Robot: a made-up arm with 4 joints.
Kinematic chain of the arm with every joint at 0, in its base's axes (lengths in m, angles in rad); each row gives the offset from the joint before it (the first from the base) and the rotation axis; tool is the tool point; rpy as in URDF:
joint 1: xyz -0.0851 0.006 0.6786 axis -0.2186 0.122 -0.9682
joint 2: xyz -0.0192 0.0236 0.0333 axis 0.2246 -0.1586 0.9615
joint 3: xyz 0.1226 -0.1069 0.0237 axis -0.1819 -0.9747 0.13
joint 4: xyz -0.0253 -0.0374 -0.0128 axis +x
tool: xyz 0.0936 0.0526 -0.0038 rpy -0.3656 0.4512 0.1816
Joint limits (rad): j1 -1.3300..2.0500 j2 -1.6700..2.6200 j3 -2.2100..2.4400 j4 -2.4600..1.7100
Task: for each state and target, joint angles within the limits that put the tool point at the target. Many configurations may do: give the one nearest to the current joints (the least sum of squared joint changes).
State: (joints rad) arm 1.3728 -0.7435 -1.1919 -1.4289
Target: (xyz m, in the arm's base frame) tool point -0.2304 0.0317 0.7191
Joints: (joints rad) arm 1.1070 -0.8163 -1.5009 -1.9840
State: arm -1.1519 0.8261 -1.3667 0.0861
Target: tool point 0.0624 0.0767 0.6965
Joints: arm -0.5993 0.3016 -1.1094 0.3917
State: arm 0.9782 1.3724 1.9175 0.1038
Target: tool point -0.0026 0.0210 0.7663
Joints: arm 0.1633 1.0146 2.4400 0.5863
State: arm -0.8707 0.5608 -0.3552 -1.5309
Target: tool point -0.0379 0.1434 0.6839
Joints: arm -1.1820 0.6952 -0.9749 -1.1953
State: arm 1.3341 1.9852 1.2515 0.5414
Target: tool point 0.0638 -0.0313 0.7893
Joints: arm 1.7415 1.9057 1.7244 0.4670
